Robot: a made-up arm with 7 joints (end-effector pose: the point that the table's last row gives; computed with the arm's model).
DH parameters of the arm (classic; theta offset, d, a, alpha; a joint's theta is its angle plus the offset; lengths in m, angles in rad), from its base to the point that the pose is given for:
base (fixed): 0 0.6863 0.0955 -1.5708
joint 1: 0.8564 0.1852 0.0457 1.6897
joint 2: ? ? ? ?
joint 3: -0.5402 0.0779 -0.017 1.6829
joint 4: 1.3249 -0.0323 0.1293 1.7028
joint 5: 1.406 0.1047 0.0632 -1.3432
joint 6: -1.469 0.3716 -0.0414 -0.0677
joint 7: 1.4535 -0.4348 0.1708 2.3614
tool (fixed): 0.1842 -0.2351 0 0
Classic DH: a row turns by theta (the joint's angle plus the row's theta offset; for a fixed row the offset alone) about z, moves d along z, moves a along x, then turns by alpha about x.
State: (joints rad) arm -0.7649 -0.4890 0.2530 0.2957 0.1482 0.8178 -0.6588
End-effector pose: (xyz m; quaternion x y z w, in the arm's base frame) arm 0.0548 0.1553 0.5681 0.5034 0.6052 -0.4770 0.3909
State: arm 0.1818 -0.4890 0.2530 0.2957 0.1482 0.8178 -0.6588
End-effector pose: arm -0.0242 0.1553 0.6503 0.2305 0.7169 -0.6540 0.0720
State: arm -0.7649 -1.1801 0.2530 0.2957 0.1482 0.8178 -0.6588
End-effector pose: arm 0.0447 0.2131 0.5760 0.6451 0.4019 -0.6186 0.1992
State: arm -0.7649 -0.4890 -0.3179 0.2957 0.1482 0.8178 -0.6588
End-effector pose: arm 0.0241 0.1764 0.6466 0.4248 0.7323 -0.5104 0.1511
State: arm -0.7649 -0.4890 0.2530 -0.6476 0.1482 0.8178 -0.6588
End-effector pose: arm 0.0502 0.1147 0.5590 0.3101 0.7766 -0.1157 0.5361
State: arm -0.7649 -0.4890 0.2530 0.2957 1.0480 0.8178 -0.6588
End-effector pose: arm 0.1368 0.1951 0.7265 0.7732 0.5620 -0.1537 0.2504
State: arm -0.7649 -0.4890 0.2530 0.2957 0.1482 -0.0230 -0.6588
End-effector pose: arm 0.1217 0.0763 0.4188 0.4700 0.3139 -0.4565 0.6871
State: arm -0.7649 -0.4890 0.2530 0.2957 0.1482 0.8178 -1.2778
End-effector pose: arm 0.1167 0.0886 0.4554 0.4946 0.4039 -0.4520 0.6228
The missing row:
joint 2: 0 -0.0079 0.0545 1.4519
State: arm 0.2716 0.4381 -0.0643 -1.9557 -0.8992 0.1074 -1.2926
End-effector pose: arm -0.0262 0.4900 0.6083 0.6513 0.2498 0.6357 0.3307
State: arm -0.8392 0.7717 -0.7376 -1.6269 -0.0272 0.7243 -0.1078
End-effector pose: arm 0.2416 0.0507 0.6412 -0.4975 0.7725 0.3938 0.0275
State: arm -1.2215 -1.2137 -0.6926 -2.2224 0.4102 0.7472 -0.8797
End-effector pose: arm 0.0243 0.2470 0.6598 0.4255 0.4503 0.6594 0.4259
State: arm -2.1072 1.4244 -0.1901 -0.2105 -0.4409 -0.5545 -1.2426
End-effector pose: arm 0.4275 0.4278 0.8052 -0.3967 -0.2232 0.6900 0.5628
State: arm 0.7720 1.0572 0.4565 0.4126 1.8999 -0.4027 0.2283
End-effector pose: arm 0.2974 0.1845 0.6579 -0.5675 -0.5902 0.1310 0.5589
